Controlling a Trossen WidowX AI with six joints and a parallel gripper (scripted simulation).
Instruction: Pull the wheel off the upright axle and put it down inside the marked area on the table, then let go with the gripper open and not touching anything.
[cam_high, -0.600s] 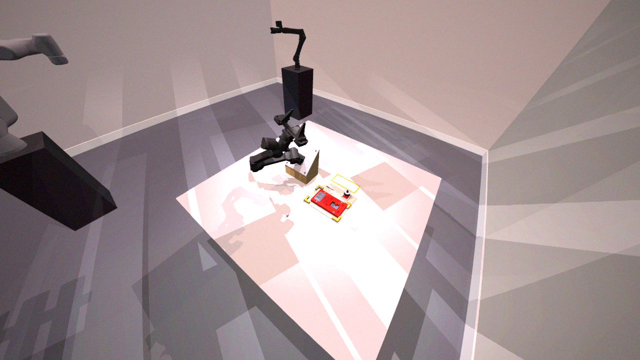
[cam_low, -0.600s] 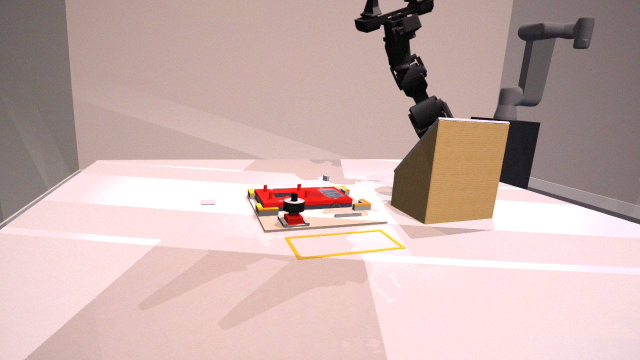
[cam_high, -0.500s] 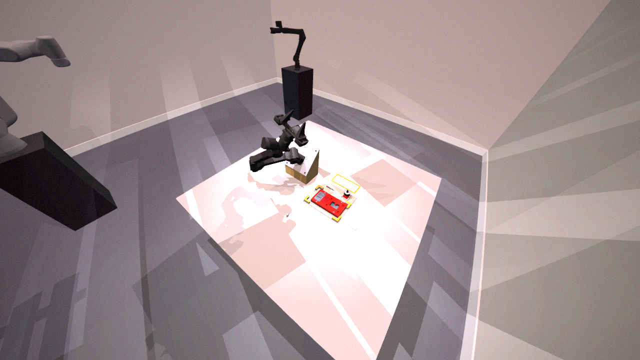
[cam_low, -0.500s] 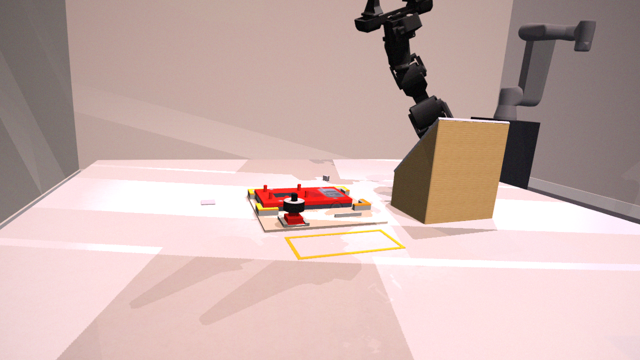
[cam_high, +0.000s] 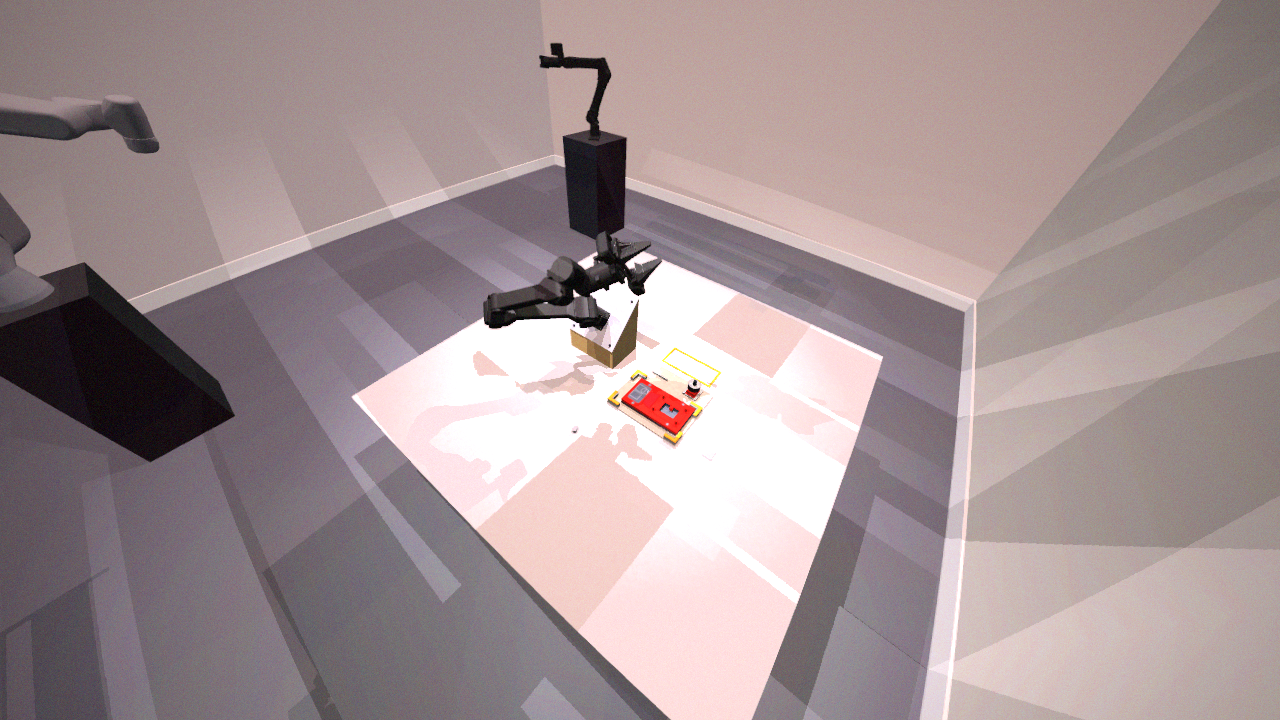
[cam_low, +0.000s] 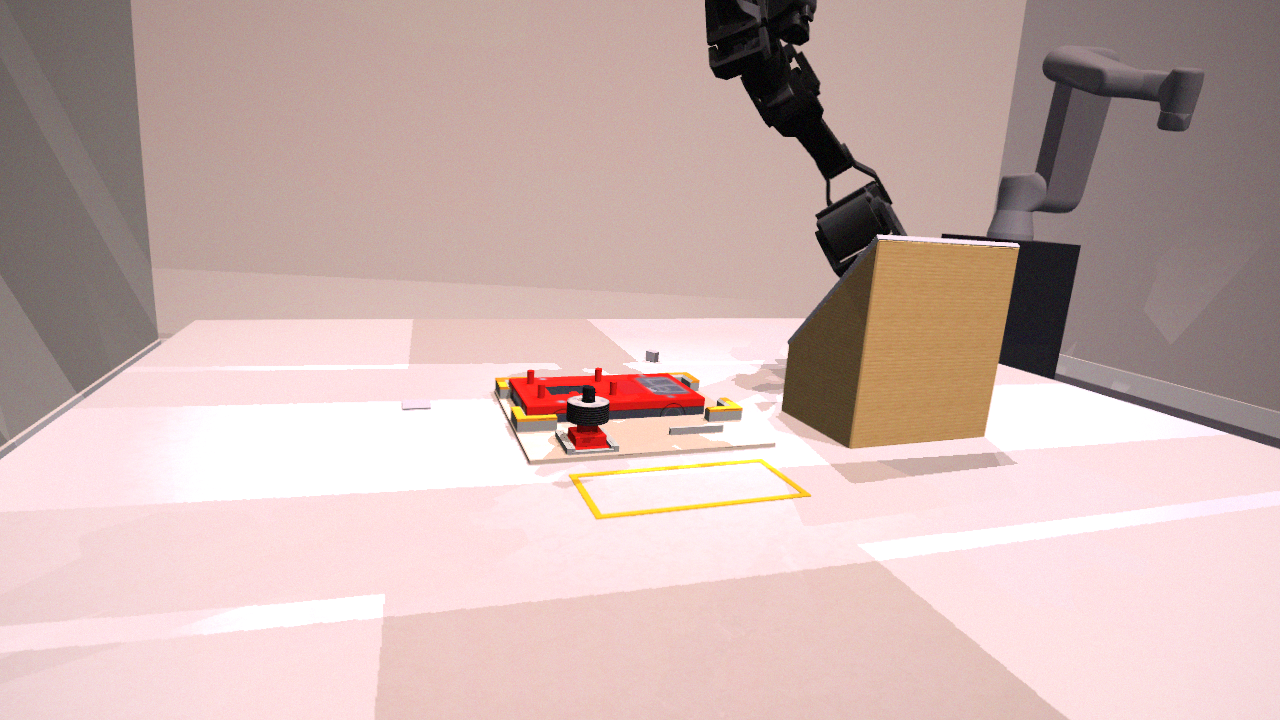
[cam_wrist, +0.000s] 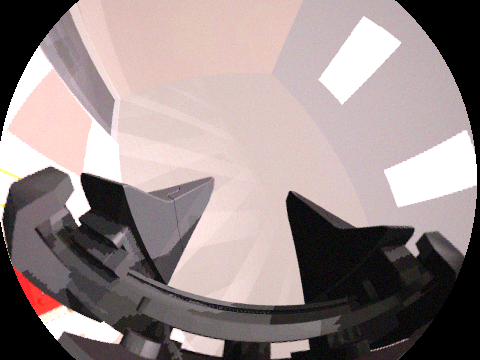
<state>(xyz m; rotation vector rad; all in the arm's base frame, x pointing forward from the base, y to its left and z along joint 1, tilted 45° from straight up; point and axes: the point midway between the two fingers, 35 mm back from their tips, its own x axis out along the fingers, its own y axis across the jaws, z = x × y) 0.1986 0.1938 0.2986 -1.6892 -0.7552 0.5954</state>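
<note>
Right now my gripper tip is 460 mm above the black wheel, 120 mm short of it and 100 mm to the right of it. Also, from my gripper tip: black axle (460 mm below, 120 mm ahead, 100 mm to the left).
</note>
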